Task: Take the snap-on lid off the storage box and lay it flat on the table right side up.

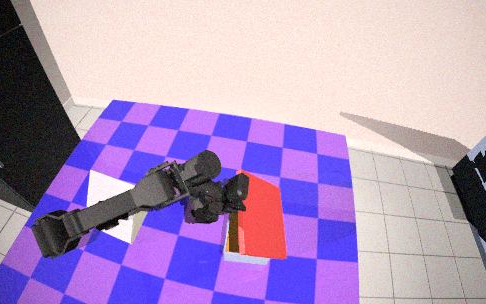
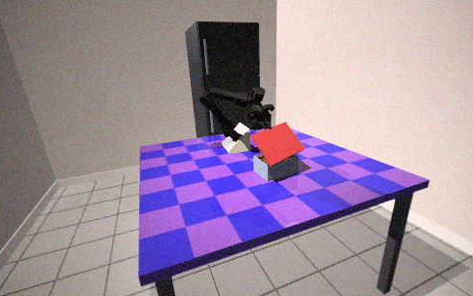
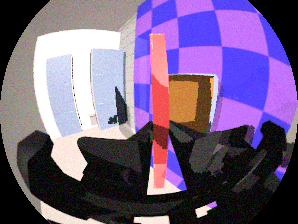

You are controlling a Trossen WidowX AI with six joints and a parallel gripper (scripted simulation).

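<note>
The red lid lies 60 mm ahead of my gripper tip, 20 mm to the left of it and 50 mm below it. Also, from my gripper tip: storage box (30 mm ahead, 20 mm to the left, 190 mm below).
</note>
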